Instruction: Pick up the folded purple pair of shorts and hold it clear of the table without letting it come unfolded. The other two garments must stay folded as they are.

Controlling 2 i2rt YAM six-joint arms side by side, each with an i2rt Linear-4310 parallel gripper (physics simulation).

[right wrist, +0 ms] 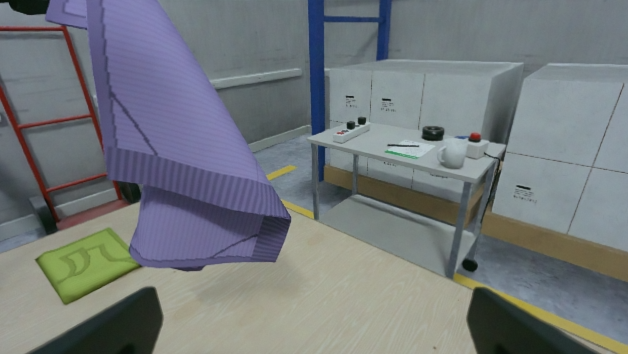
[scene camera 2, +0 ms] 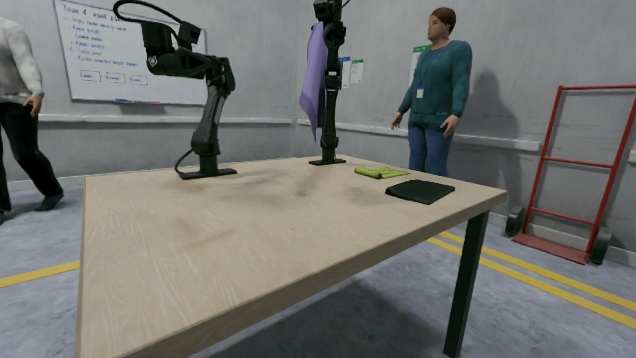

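Note:
The purple shorts [scene camera 2: 315, 75] [right wrist: 165, 110] hang long and slanting, clear of the table, from my left gripper, which is raised high and shut on their top; its fingertips are hidden or out of frame. In the right wrist view a second layer shows below the shorts' lower band. My right gripper [right wrist: 313, 301] is open and empty, its two fingers wide apart above the table, away from the shorts. The lime green garment [scene camera 2: 381, 172] [right wrist: 87, 265] lies folded on the table. The dark green garment [scene camera 2: 421, 191] lies folded near the table's right corner and does not show in the right wrist view.
The wooden table [scene camera 2: 200, 265] [right wrist: 350, 300] bears both arm bases. A grey side table [right wrist: 390, 150] with a white mug [right wrist: 453, 153] stands beyond its edge. A person in teal [scene camera 2: 440, 80] and a red hand truck [scene camera 2: 577, 162] are behind the table.

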